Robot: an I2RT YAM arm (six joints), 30 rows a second.
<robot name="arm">
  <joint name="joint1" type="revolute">
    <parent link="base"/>
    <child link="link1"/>
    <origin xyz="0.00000 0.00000 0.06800" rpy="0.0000 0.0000 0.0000"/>
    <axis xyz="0 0 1"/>
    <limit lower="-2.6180" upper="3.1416"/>
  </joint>
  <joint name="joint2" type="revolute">
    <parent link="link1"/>
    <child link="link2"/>
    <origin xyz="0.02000 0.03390 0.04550" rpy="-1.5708 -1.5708 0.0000"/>
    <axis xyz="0 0 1"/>
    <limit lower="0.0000" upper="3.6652"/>
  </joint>
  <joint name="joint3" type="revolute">
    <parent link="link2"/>
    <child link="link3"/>
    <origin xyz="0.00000 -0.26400 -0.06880" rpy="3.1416 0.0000 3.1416"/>
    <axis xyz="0 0 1"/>
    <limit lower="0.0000" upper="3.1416"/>
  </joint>
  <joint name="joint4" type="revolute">
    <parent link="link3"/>
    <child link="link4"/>
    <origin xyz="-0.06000 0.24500 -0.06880" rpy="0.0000 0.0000 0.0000"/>
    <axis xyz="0 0 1"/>
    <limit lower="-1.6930" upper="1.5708"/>
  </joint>
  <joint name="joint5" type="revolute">
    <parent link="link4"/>
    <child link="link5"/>
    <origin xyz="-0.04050 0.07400 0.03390" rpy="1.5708 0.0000 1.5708"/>
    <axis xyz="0 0 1"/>
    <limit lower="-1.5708" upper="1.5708"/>
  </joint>
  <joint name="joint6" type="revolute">
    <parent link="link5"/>
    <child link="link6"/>
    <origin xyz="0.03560 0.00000 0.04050" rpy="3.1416 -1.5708 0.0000"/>
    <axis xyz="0 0 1"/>
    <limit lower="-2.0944" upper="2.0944"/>
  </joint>
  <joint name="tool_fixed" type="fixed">
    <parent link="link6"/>
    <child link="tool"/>
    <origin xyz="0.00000 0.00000 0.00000" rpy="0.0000 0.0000 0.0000"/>
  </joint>
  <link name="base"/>
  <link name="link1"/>
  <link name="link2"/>
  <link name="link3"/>
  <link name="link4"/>
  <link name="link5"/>
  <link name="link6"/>
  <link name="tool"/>
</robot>
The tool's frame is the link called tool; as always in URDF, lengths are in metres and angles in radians.
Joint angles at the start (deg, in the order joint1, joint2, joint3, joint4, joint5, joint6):
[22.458 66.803 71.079 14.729 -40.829 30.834]
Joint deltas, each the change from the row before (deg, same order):
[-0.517 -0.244 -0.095 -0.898 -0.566 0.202]
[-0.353 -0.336 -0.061 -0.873 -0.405 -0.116]
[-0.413 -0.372 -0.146 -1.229 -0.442 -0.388]
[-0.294 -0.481 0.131 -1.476 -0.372 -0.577]
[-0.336 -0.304 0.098 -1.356 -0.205 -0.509]
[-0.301 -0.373 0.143 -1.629 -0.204 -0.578]
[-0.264 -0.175 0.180 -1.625 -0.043 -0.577]
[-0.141 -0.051 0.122 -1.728 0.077 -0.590]
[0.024 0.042 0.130 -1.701 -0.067 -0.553]
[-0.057 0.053 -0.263 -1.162 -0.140 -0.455]
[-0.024 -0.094 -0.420 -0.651 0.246 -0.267]
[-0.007 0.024 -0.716 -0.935 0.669 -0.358]
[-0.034 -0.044 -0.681 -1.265 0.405 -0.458]
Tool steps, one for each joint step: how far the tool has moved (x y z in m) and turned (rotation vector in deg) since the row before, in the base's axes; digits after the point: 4 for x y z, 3 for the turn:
[0.0000 -0.0022 -0.0011 -0.367 0.803 0.068]
[-0.0009 -0.0018 -0.0005 -0.386 0.407 0.006]
[-0.0007 -0.0020 -0.0015 -0.649 0.544 -0.076]
[-0.0019 -0.0019 0.0001 -0.649 0.259 -0.056]
[-0.0008 -0.0017 -0.0006 -0.603 0.423 -0.237]
[-0.0013 -0.0017 -0.0005 -0.682 0.514 -0.208]
[-0.0003 -0.0013 -0.0010 -0.696 0.678 -0.318]
[0.0004 -0.0005 -0.0020 -0.775 0.945 -0.304]
[0.0004 0.0003 -0.0023 -0.805 1.023 0.019]
[0.0011 0.0002 -0.0038 -0.724 0.979 0.032]
[0.0005 -0.0001 -0.0032 -0.422 0.693 -0.293]
[0.0018 0.0003 -0.0059 -0.666 1.283 -0.700]
[0.0012 0.0001 -0.0060 -0.830 1.397 -0.463]

